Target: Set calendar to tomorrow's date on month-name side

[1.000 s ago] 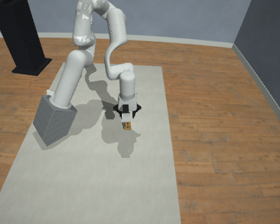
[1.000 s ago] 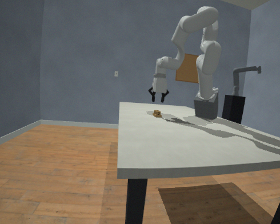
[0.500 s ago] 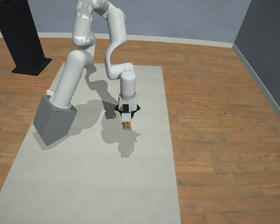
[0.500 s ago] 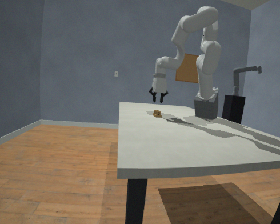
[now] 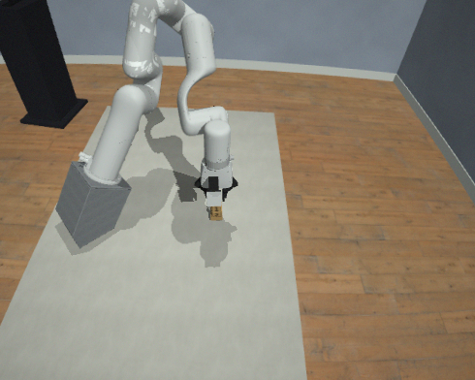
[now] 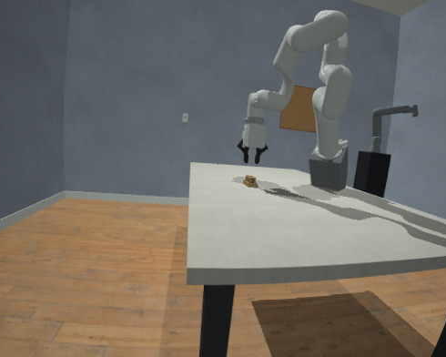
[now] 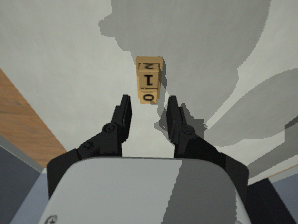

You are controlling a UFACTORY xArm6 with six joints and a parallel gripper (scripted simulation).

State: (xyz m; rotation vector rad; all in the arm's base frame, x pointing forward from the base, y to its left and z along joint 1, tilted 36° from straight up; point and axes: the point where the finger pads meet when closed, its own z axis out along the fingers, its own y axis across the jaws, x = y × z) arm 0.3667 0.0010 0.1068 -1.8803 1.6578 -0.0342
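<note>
Now: the wooden digit cube 90 mm below my hand. The rest, counted from my hand: wooden calendar tray (110 mm below, 20 mm to the left).
</note>
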